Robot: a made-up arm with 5 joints. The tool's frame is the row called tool.
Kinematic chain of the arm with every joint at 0, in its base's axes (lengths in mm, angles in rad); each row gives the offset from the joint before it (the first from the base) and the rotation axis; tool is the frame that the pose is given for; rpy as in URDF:
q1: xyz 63 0 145 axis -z
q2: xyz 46 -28 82 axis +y
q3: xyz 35 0 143 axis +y
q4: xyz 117 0 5 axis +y
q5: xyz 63 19 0 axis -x
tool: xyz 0 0 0 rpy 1.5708 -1.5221 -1.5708
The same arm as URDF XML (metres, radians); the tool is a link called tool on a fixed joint. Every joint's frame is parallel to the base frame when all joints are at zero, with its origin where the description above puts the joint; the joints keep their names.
<robot name="arm">
<joint name="q1" type="continuous"><parent link="base"/><child link="link1"/><origin xyz="0.0630 0.0000 0.1450" rpy="0.0000 0.0000 0.0000"/><axis xyz="0 0 -1"/></joint>
<joint name="q2" type="continuous"><parent link="link1"/><child link="link2"/><origin xyz="0.0460 -0.0280 0.0820" rpy="0.0000 0.0000 0.0000"/><axis xyz="0 1 0"/></joint>
<joint name="q3" type="continuous"><parent link="link2"/><child link="link3"/><origin xyz="0.0350 0.0000 0.1430" rpy="0.0000 0.0000 0.0000"/><axis xyz="0 1 0"/></joint>
<joint name="q4" type="continuous"><parent link="link3"/><child link="link4"/><origin xyz="0.1170 0.0000 0.0050" rpy="0.0000 0.0000 0.0000"/><axis xyz="0 1 0"/></joint>
<joint name="q5" type="continuous"><parent link="link4"/><child link="link5"/><origin xyz="0.0630 0.0190 0.0000" rpy="0.0000 0.0000 0.0000"/><axis xyz="-1 0 0"/></joint>
<joint name="tool_joint" type="fixed"><parent link="link5"/><child link="tool"/><origin xyz="0.0000 0.0000 0.0000" rpy="1.5708 -1.5221 -1.5708"/></joint>
<link name="base"/>
<link name="link1"/>
<link name="link2"/>
<link name="link3"/>
<link name="link4"/>
<link name="link5"/>
<link name="tool"/>
</robot>

